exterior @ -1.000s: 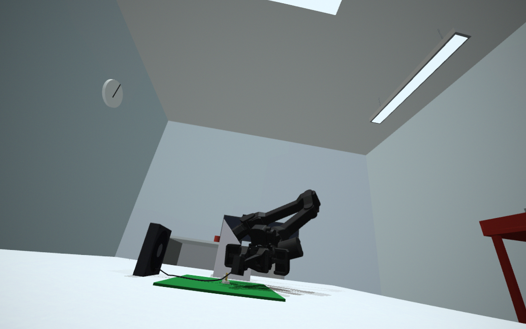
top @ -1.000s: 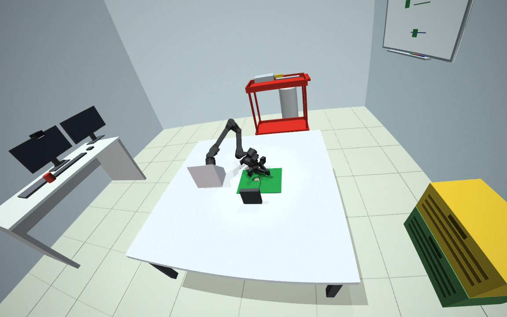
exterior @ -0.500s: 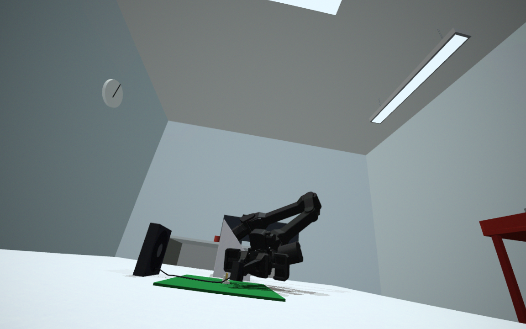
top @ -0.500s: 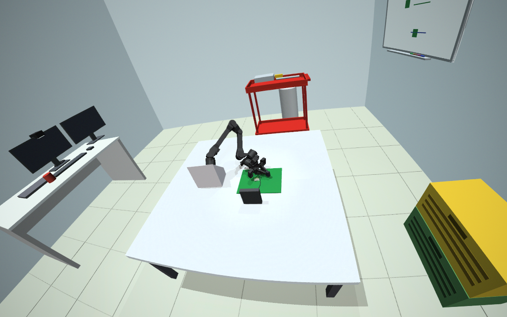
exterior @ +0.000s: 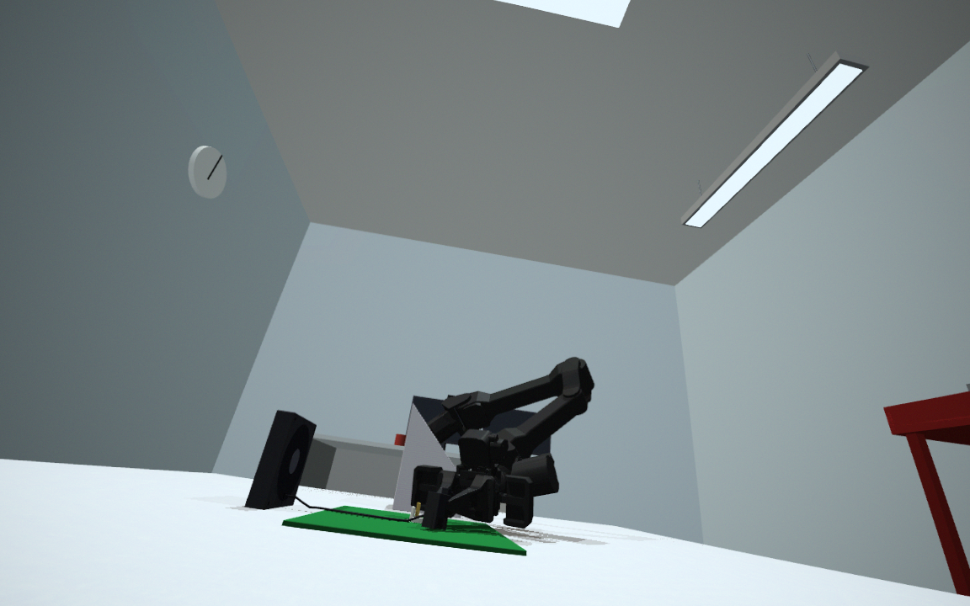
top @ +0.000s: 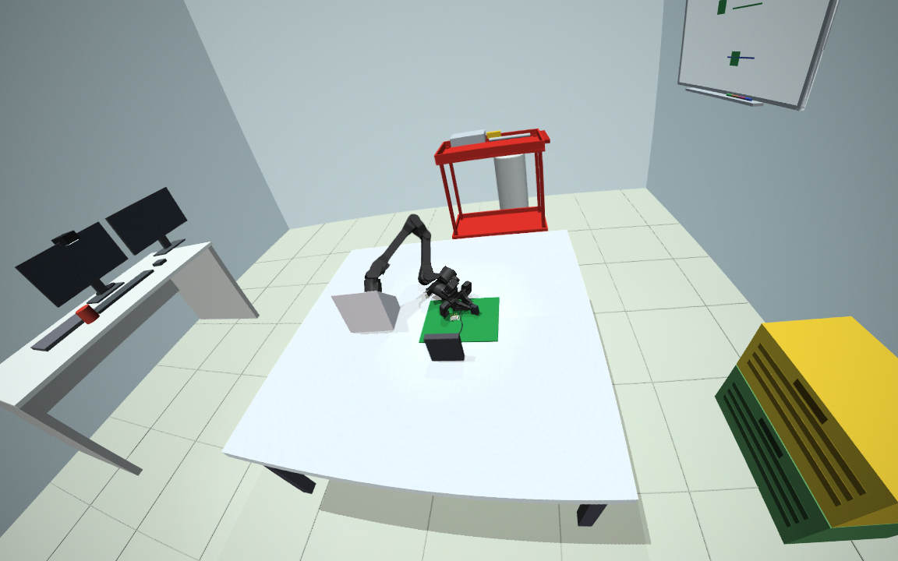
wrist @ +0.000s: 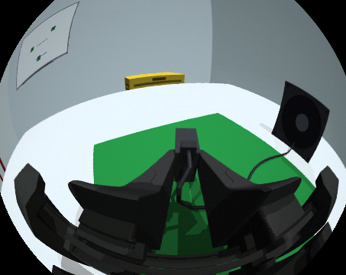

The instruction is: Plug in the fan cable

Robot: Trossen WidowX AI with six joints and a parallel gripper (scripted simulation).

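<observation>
My gripper tip is 1 cm short of the black plug and 1 cm above it. Also, from my gripper tip: black fan: 6 cm behind, 23 cm to the right, 3 cm above; green board: 5 cm behind, 4 cm to the right, 5 cm below; four-pin header: 7 cm behind, 3 cm to the right, 3 cm below.
</observation>
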